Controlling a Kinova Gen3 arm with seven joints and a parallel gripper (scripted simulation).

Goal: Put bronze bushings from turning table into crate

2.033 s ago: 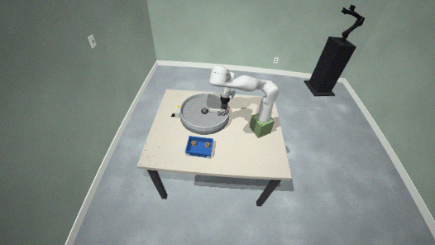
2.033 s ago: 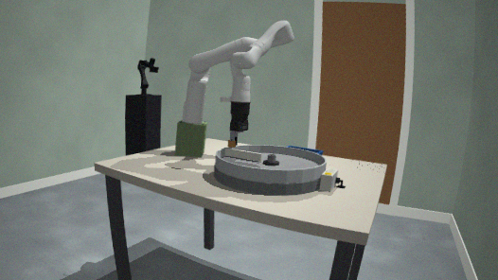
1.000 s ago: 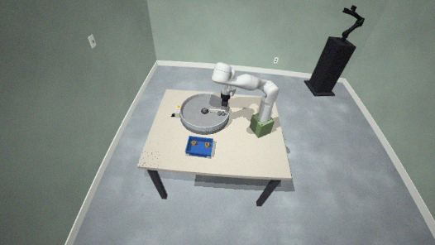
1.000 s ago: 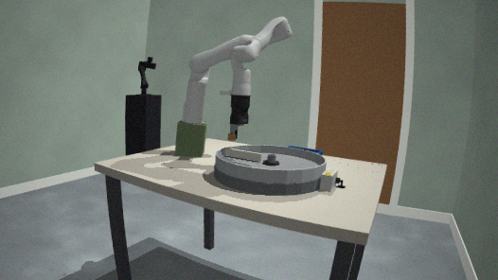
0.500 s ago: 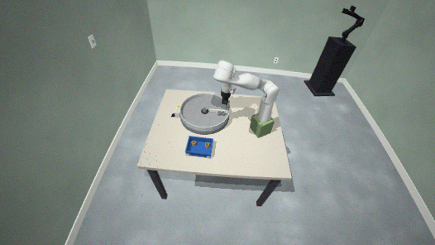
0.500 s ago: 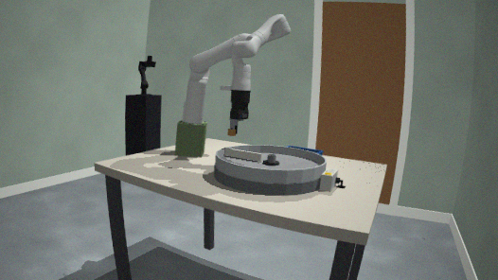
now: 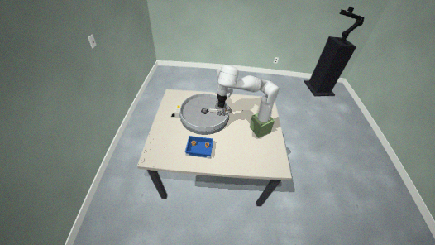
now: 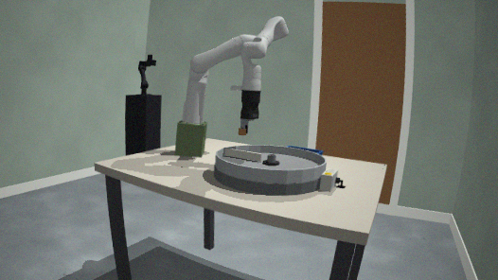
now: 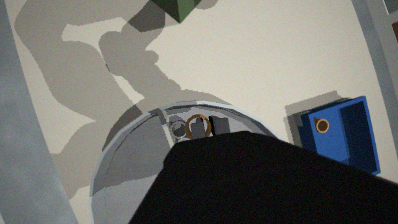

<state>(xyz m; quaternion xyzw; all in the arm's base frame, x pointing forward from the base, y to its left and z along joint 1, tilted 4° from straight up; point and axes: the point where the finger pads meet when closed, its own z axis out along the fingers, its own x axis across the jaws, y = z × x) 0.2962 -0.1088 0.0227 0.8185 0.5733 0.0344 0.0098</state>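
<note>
Now: hand 21 cm short of the blue crate, 25 cm to the right of it and 14 cm above it. From my hand the other things lie so: grey turning table 15 cm ahead, 10 cm to the right, 11 cm below.
</note>
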